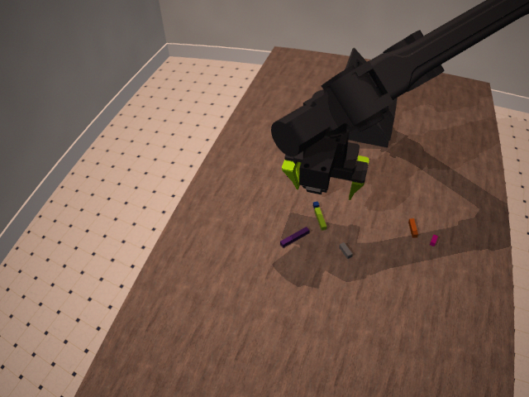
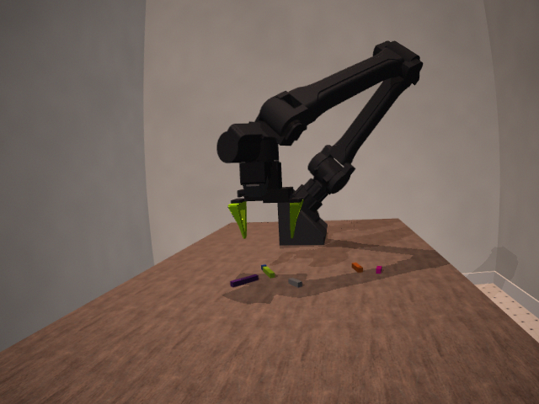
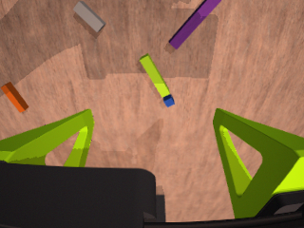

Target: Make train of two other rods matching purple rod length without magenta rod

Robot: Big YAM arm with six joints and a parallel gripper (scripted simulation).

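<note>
My hand is 8 cm above the lime rod. Round my hand: grey rod 8 cm below, 7 cm ahead, 5 cm to the left; then blue rod 8 cm below, 3 cm behind, 2 cm to the right; then purple rod 8 cm below, 5 cm ahead, 4 cm to the right.
</note>
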